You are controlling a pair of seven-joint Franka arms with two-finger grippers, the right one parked.
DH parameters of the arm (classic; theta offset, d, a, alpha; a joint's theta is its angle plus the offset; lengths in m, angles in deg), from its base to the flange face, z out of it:
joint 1: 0 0.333 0 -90
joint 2: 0 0 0 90
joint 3: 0 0.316 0.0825 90
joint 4: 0 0 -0.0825 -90
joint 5: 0 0.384 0 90
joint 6: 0 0 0.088 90
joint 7: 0 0.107 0 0
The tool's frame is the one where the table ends.
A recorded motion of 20 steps. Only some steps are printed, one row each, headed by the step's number.
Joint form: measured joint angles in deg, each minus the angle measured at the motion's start. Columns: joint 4, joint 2, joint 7, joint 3, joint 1, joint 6, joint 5.
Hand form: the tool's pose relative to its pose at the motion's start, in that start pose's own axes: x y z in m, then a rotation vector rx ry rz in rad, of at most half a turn. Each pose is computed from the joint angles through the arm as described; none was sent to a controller.
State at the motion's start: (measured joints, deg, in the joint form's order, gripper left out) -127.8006 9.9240 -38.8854 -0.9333 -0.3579 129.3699 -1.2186
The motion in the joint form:
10: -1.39 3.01 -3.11 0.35 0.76 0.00 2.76
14: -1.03 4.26 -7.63 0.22 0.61 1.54 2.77
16: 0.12 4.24 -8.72 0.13 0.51 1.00 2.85
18: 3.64 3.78 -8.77 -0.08 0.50 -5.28 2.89
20: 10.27 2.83 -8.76 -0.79 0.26 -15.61 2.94
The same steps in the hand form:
10: 0.0022 -0.0137 0.0377 0.0757 -0.0364 -0.0427
14: 0.0043 -0.0088 0.0444 0.0693 -0.0251 -0.1161
16: 0.0074 -0.0040 0.0367 0.0632 -0.0154 -0.1311
18: 0.0111 0.0015 0.0153 0.0923 -0.0431 -0.1299
20: 0.0132 0.0148 -0.0304 0.1283 -0.0749 -0.1169

